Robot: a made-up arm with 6 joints. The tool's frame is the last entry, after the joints.
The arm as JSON. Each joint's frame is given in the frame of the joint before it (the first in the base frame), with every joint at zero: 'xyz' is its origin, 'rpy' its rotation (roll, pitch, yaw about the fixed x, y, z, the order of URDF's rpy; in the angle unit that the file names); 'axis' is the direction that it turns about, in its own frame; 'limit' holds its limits. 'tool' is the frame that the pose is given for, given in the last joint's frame.
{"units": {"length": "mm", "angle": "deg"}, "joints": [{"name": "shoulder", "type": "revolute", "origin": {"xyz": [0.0, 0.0, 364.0], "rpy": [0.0, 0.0, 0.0]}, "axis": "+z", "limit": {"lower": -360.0, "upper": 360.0}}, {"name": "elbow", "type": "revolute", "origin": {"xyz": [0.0, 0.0, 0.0], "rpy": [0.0, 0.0, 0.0]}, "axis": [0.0, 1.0, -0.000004], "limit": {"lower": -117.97, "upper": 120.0}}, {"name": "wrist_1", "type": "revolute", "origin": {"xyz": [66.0, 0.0, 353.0], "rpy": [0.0, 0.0, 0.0]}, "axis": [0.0, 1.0, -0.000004], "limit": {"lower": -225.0, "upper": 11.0}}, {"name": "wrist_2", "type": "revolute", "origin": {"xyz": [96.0, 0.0, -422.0], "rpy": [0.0, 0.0, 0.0]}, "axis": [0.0, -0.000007, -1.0], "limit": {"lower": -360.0, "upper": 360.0}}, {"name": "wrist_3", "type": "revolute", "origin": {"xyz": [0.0, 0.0, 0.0], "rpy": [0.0, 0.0, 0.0]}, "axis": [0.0, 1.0, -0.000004], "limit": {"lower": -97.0, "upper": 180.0}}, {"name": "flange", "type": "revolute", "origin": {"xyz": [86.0, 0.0, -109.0], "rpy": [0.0, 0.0, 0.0]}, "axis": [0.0, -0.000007, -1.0], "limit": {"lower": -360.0, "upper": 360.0}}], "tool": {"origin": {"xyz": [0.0, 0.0, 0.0], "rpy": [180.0, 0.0, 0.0]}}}
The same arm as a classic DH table. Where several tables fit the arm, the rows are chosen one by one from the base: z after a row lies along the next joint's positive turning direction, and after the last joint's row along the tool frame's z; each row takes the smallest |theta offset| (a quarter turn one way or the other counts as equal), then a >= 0, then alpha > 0; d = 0 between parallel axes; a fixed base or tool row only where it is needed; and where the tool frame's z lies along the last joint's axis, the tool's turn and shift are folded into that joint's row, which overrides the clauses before.
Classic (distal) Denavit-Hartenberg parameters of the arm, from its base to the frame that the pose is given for. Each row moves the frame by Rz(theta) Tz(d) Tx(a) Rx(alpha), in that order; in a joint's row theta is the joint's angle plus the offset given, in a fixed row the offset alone. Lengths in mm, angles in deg.
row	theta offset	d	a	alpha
shoulder	0.00	364.0	0.0	-90.00
elbow	-79.41	0.0	359.1	0.00
wrist_1	79.41	0.0	96.0	-90.00
wrist_2	0.00	422.0	0.0	90.00
wrist_3	0.00	0.0	86.0	-90.00
flange	0.00	109.0	0.0	0.00
Joint limits (deg, base to tool): -360.00..360.00 -117.97..120.00 -225.00..11.00 -360.00..360.00 -97.00..180.00 -360.00..360.00

